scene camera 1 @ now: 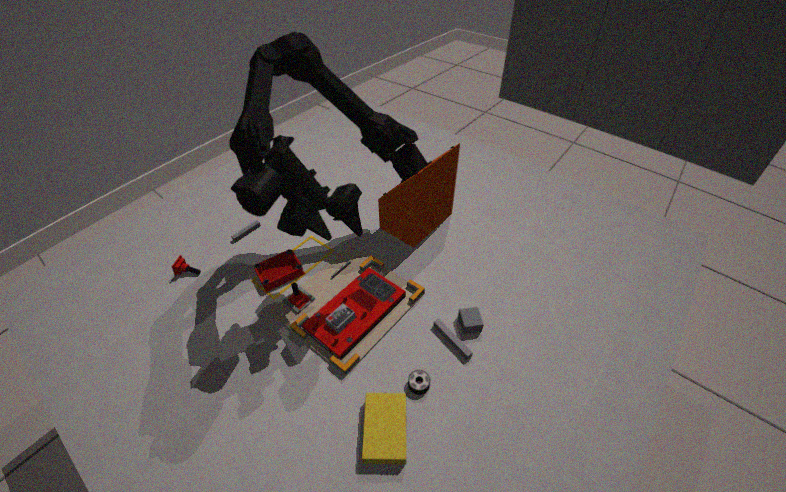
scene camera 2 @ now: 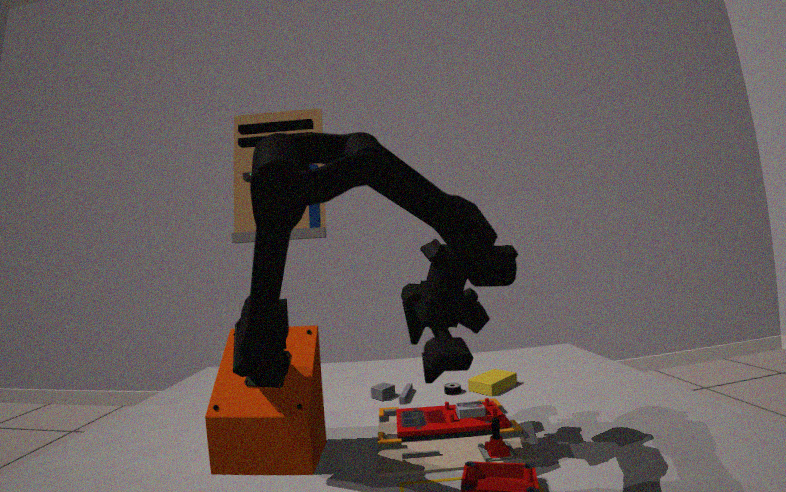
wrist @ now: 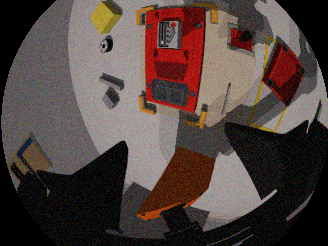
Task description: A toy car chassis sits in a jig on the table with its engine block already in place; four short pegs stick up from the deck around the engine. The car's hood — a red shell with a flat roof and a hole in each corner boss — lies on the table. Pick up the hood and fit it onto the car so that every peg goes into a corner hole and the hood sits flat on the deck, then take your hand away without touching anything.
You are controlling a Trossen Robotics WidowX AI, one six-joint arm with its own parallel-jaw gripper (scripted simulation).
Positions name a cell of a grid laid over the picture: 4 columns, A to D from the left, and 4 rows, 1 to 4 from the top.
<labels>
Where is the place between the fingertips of the gripper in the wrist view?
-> C3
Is the gripper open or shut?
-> Open.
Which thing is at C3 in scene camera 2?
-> The gripper.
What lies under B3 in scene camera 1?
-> A red hood.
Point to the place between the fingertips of the gripper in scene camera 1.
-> At B2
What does the gripper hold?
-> Nothing.
</labels>
